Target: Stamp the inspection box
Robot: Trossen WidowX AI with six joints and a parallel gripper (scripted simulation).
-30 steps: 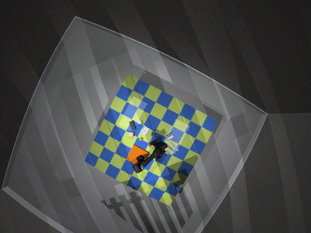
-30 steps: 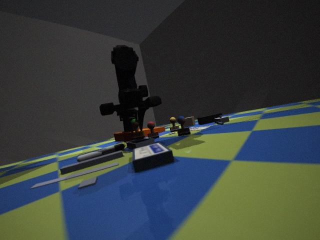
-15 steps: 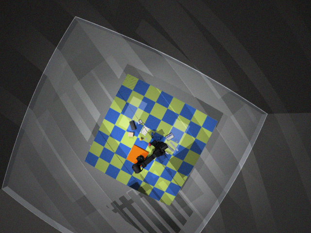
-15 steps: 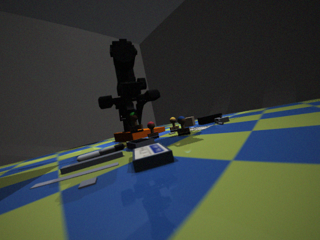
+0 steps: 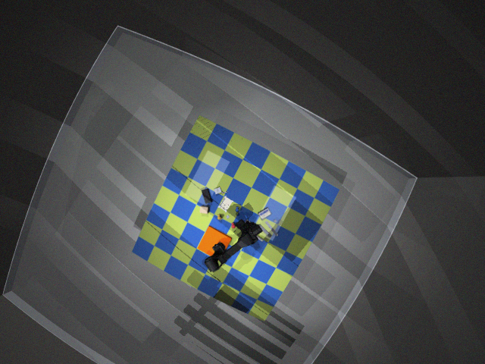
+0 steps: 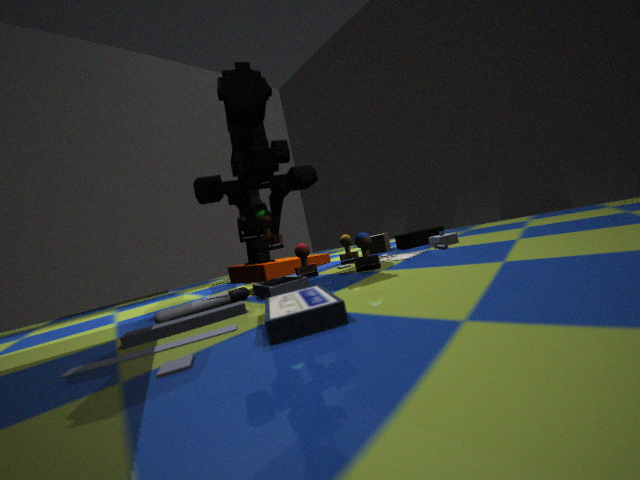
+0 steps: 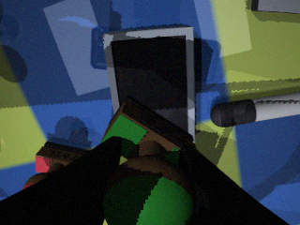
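My gripper tip is 24 cm to the right of the white card, 9 cm above it and 3 cm short of it. Round my gripper tip: red-knobbed stamp (8 cm to the left, 7 cm below, 6 cm behind); then green-knobbed stamp (right at my gripper tip); then ink pad (8 cm below).
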